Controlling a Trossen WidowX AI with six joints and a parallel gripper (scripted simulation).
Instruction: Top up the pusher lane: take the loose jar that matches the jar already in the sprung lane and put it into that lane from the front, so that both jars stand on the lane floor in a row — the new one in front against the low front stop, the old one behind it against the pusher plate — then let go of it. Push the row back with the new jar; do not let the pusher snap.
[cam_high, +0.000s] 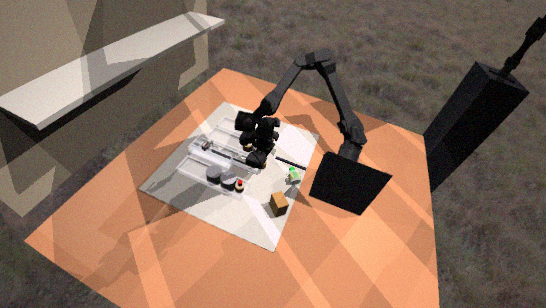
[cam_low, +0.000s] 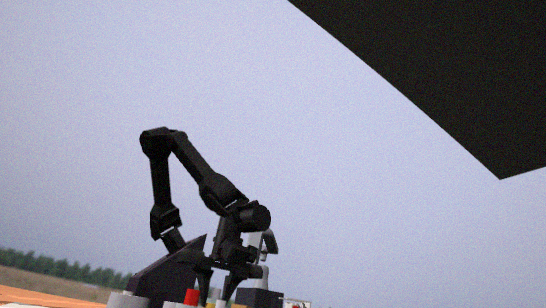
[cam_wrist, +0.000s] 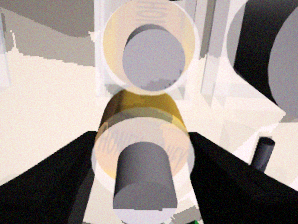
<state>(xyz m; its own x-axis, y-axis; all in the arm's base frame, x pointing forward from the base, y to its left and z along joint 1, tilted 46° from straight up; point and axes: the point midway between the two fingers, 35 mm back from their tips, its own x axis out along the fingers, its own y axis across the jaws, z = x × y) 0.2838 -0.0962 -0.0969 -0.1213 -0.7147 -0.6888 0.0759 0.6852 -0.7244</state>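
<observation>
The white lane rack lies 180 mm ahead of my gripper tip, 40 mm below it and 10 mm to the left of it. Round my gripper tip: brown box (150 mm to the left, 110 mm behind, 20 mm below); then long pale shelf (530 mm ahead, 310 mm above, 80 mm to the right); then black rod (110 mm behind, 90 mm to the right, 50 mm below).
</observation>
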